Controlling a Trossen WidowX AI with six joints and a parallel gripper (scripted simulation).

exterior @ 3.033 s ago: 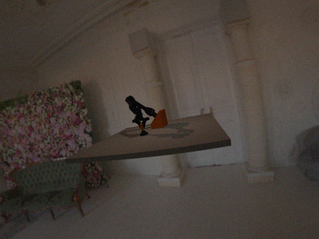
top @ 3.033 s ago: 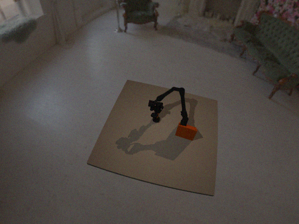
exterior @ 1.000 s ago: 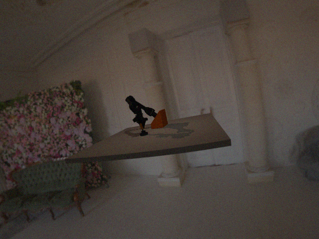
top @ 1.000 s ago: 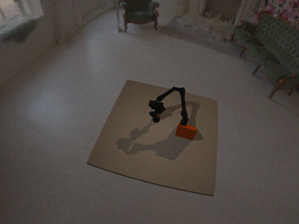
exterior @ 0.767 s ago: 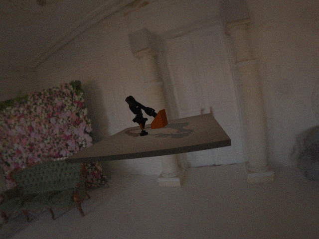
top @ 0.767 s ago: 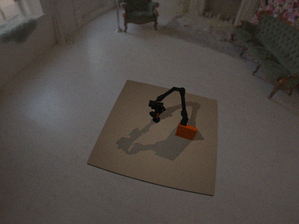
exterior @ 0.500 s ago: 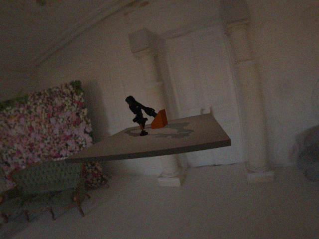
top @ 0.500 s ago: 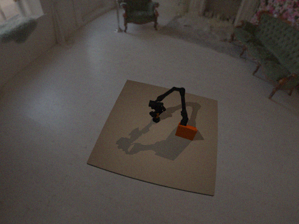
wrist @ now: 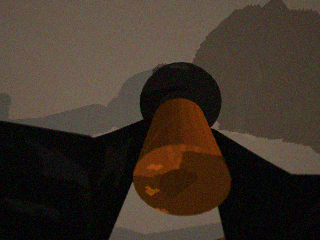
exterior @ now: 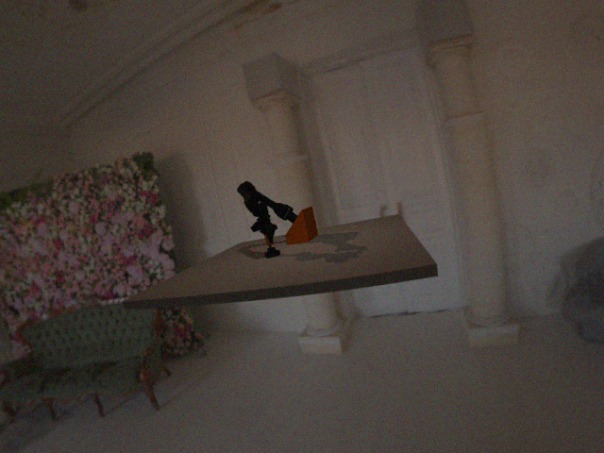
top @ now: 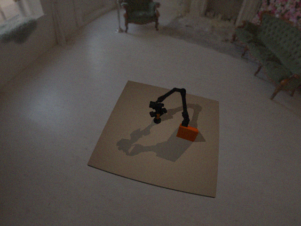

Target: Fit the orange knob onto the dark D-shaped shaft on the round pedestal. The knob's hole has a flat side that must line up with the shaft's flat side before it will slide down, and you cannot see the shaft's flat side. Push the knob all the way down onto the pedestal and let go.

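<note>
Now: gripper tip 20 mm below the orange knob. From my gripper tip the other things lie so: dark round pedestal 40 mm below.
</note>
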